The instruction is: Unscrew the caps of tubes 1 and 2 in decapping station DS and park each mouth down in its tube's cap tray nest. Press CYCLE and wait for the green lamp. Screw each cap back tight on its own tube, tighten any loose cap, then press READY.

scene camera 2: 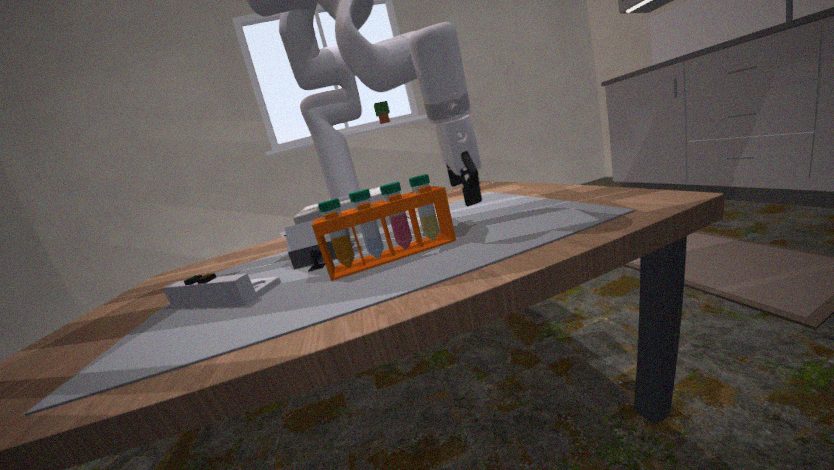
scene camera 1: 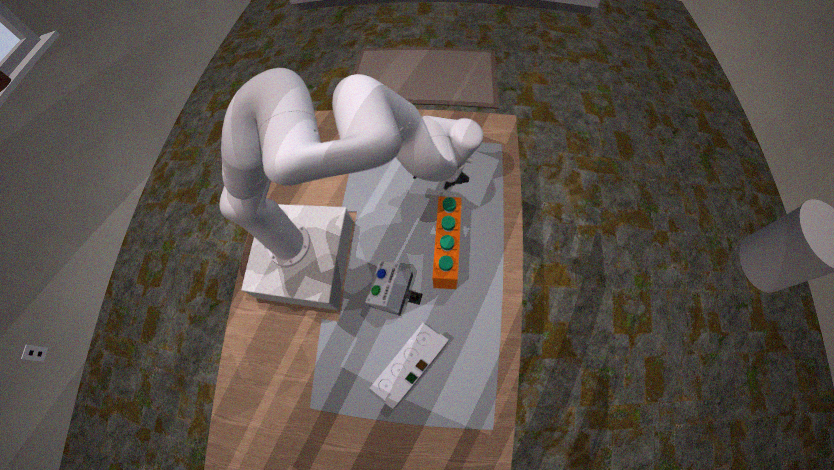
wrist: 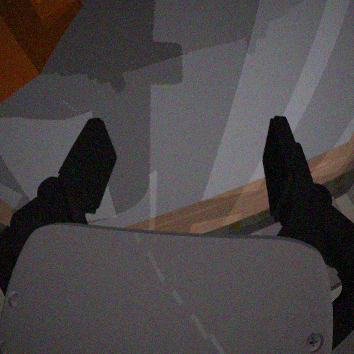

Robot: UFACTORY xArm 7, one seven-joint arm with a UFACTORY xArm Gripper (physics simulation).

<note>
I see my gripper [scene camera 2: 465,193], a grey control box [scene camera 2: 303,249] and a grey mat [scene camera 1: 396,218].
My gripper is seen too in the wrist view [wrist: 185,135]. The grey mat is seen too in the wrist view [wrist: 186,100].
</note>
